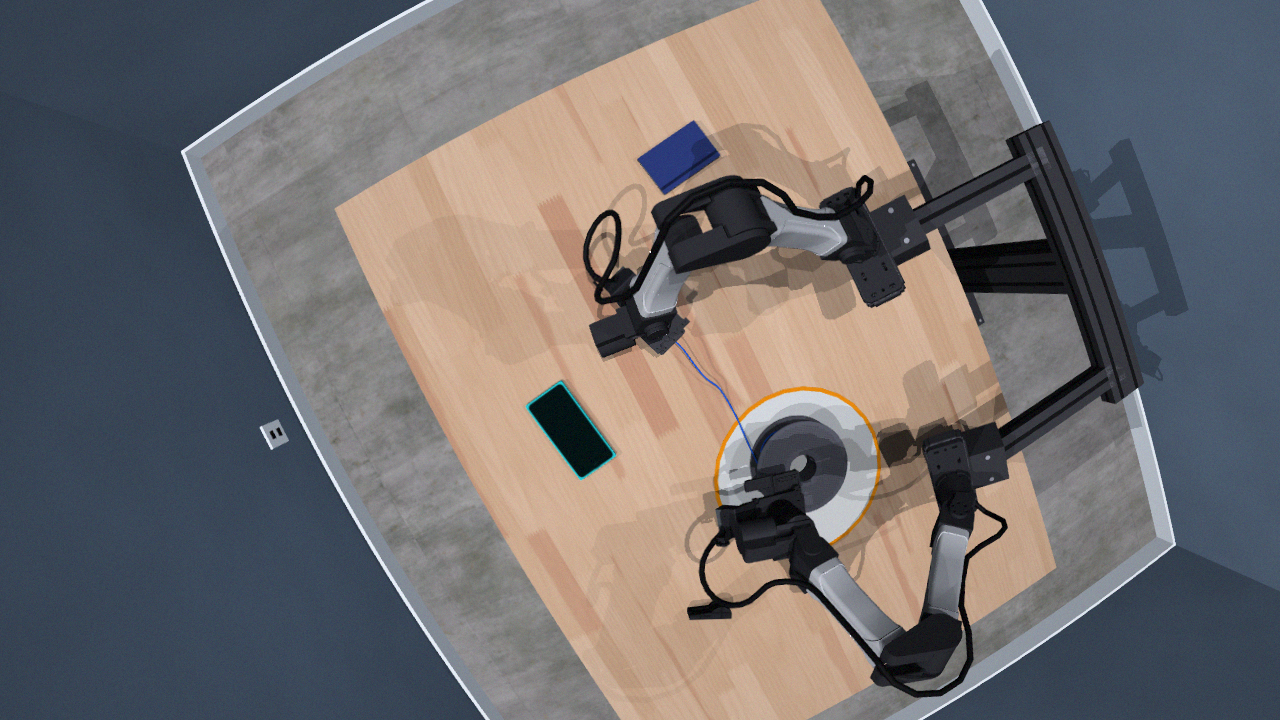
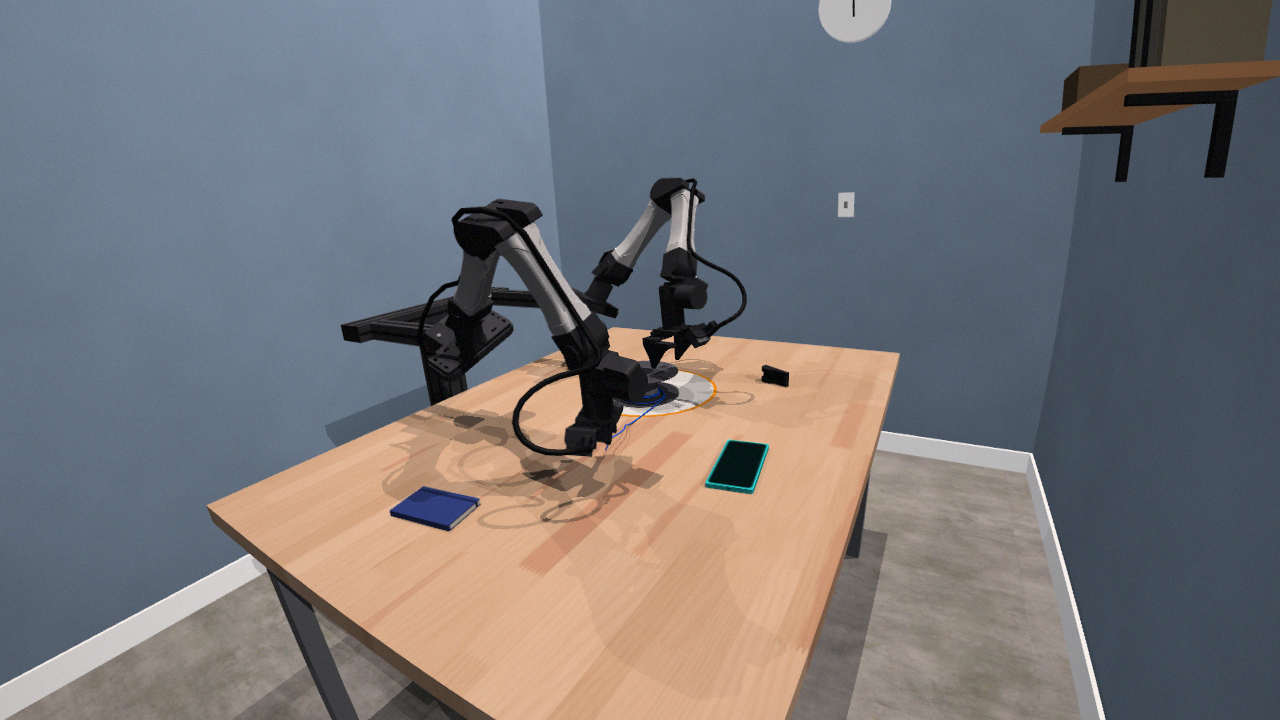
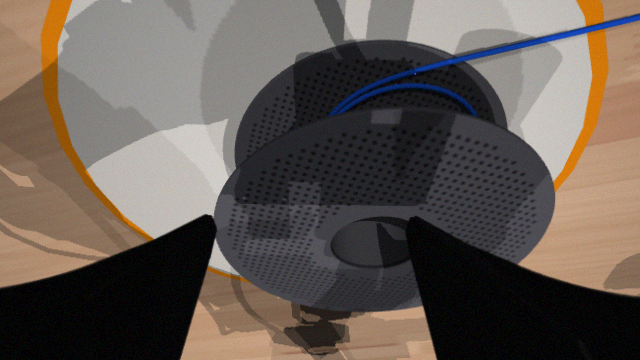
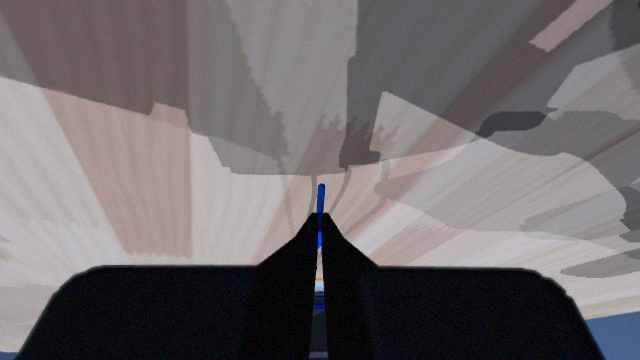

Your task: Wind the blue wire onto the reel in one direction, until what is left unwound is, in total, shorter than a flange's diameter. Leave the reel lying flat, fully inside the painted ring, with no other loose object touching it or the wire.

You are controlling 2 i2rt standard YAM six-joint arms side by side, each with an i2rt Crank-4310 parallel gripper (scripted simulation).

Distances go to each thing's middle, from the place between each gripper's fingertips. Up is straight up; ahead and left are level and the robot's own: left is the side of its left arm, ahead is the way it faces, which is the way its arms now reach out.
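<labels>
My left hand (image 1: 784, 494) is 6 cm above the dark grey reel (image 1: 825, 471), and it is also 6 cm past the reel and 2 cm to the left of it. As for my right hand (image 2: 609, 443), I have that hand 34 cm to the right of the reel and 12 cm past it.
</labels>
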